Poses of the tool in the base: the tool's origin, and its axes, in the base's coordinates. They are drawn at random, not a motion.
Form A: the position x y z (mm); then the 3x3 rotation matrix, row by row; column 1 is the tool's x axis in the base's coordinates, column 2 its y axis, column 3 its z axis. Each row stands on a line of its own.
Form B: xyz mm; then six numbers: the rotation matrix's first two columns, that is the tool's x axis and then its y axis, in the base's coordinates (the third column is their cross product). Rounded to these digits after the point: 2 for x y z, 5 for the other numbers. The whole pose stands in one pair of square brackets.
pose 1, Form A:
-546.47, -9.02, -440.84
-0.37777, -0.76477, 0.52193
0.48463, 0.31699, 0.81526
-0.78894, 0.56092, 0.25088
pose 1, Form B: [-546.47, -9.02, -440.84, -0.37777, 0.48463, -0.78894, -0.76477, 0.31699, 0.56092]
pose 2, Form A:
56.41, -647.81, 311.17
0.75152, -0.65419, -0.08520
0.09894, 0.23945, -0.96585
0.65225, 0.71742, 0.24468
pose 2, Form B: [56.41, -647.81, 311.17, 0.75152, 0.09894, 0.65225, -0.65419, 0.23945, 0.71742]
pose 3, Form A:
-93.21, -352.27, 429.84
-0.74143, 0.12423, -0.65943
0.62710, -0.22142, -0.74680
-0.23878, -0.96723, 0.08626
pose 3, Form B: [-93.21, -352.27, 429.84, -0.74143, 0.62710, -0.23878, 0.12423, -0.22142, -0.96723]
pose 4, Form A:
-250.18, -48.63, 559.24
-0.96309, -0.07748, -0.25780
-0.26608, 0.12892, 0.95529
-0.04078, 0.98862, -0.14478
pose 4, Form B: [-250.18, -48.63, 559.24, -0.96309, -0.26608, -0.04078, -0.07748, 0.12892, 0.98862]
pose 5, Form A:
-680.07, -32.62, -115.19
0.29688, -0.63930, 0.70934
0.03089, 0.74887, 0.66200
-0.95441, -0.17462, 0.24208
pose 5, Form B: [-680.07, -32.62, -115.19, 0.29688, 0.03089, -0.95441, -0.63930, 0.74887, -0.17462]
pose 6, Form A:
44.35, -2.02, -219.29
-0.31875, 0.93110, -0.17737
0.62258, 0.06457, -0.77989
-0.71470, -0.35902, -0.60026
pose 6, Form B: [44.35, -2.02, -219.29, -0.31875, 0.62258, -0.71470, 0.93110, 0.06457, -0.35902]
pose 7, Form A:
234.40, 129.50, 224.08
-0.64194, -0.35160, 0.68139
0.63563, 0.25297, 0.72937
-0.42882, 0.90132, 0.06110
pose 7, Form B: [234.40, 129.50, 224.08, -0.64194, 0.63563, -0.42882, -0.35160, 0.25297, 0.90132]
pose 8, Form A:
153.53, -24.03, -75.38
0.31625, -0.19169, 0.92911
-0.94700, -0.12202, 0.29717
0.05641, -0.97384, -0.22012
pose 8, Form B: [153.53, -24.03, -75.38, 0.31625, -0.94700, 0.05641, -0.19169, -0.12202, -0.97384]
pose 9, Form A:
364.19, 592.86, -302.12
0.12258, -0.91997, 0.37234
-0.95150, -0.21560, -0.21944
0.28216, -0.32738, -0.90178
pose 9, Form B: [364.19, 592.86, -302.12, 0.12258, -0.95150, 0.28216, -0.91997, -0.21560, -0.32738]
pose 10, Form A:
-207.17, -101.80, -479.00
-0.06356, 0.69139, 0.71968
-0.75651, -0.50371, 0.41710
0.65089, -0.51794, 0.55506
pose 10, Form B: [-207.17, -101.80, -479.00, -0.06356, -0.75651, 0.65089, 0.69139, -0.50371, -0.51794]
